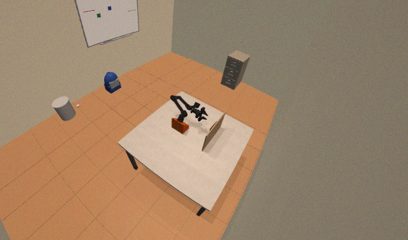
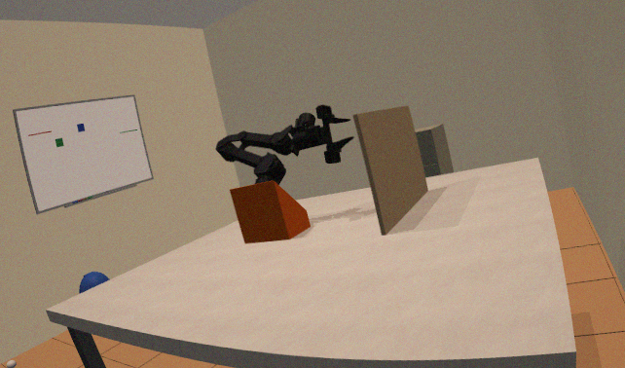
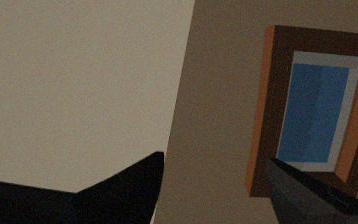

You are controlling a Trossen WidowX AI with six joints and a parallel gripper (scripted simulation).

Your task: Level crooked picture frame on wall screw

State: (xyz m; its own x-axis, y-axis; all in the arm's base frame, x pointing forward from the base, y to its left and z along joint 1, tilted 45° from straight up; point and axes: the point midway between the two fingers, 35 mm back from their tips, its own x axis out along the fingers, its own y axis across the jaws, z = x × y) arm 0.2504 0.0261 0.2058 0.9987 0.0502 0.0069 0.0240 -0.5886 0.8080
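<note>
Right now my gripper tip is 120 mm short of the picture frame and 110 mm above it. From my gripper tip the other things lie so: wall panel: 130 mm ahead, 120 mm below, 20 mm to the right.
</note>
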